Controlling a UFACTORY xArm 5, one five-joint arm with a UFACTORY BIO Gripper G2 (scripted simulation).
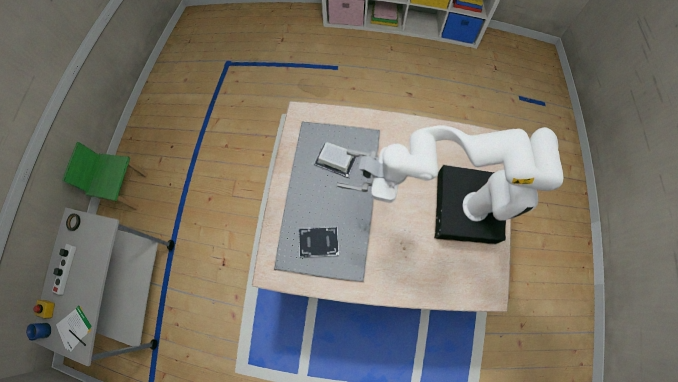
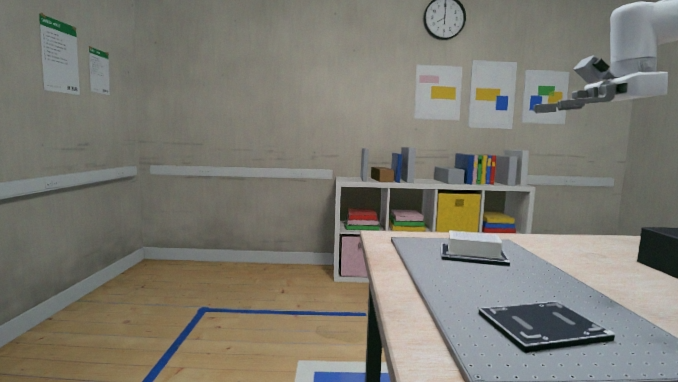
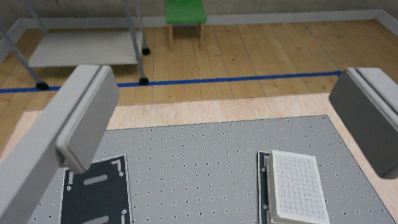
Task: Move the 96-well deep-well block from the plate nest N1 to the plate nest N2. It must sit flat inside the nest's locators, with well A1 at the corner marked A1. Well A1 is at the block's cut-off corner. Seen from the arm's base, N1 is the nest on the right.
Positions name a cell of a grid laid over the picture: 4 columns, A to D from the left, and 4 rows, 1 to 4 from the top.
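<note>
A white 96-well deep-well block (image 2: C3) is visible.
</note>
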